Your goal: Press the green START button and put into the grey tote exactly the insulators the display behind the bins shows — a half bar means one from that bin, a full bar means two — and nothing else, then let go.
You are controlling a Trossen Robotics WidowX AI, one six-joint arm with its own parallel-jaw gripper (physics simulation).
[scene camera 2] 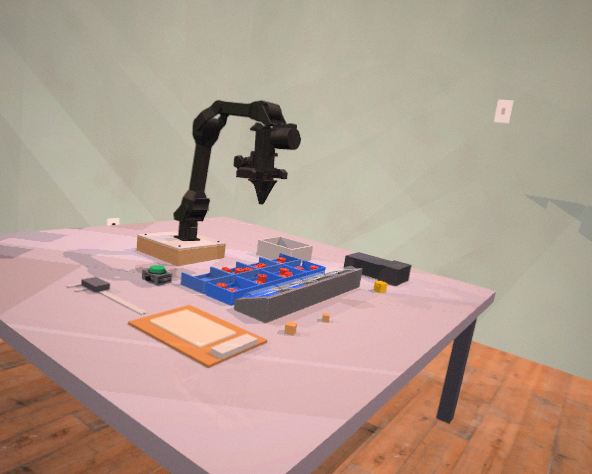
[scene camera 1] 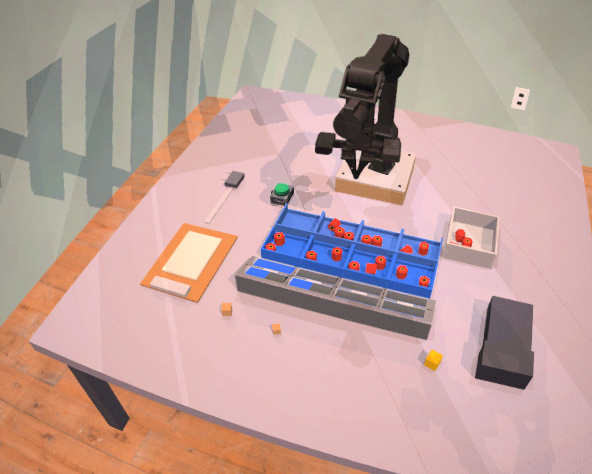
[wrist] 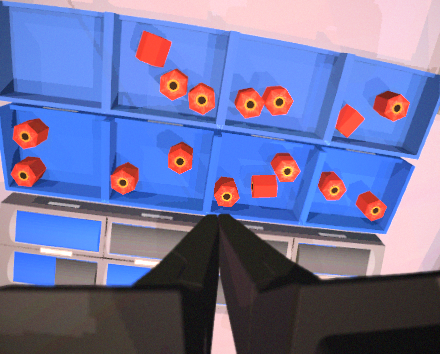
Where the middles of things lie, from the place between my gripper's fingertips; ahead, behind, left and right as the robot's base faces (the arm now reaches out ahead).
My hand is 16 cm past the grey tote (scene camera 1: 482,228), 28 cm to the right of it and 20 cm above it. Also, from my hand: dark box (scene camera 1: 505,358) (12 cm ahead, 45 cm to the left, 20 cm below); then orange board with white pad (scene camera 2: 204,338) (24 cm ahead, 34 cm to the right, 21 cm below).
